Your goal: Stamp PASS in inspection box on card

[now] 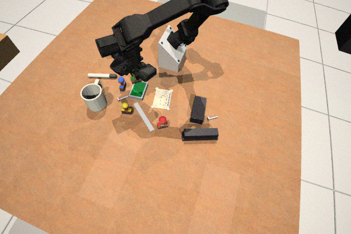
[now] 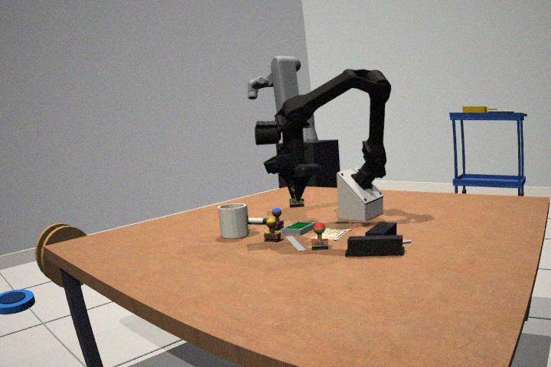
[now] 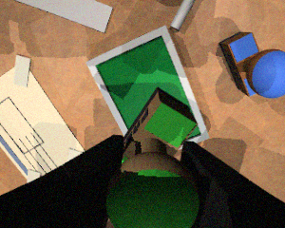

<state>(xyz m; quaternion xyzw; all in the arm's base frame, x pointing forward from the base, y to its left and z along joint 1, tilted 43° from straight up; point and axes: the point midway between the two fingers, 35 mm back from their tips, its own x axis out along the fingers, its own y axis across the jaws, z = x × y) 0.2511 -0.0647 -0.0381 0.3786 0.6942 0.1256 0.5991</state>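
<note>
Right now my gripper tip is 9 cm above the green ink pad. The rest, counted from my gripper tip: yellow stamp (11 cm ahead, 7 cm below); then blue-topped stamp (7 cm to the right, 7 cm below); then green-knobbed pass stamp (right at my gripper tip).
</note>
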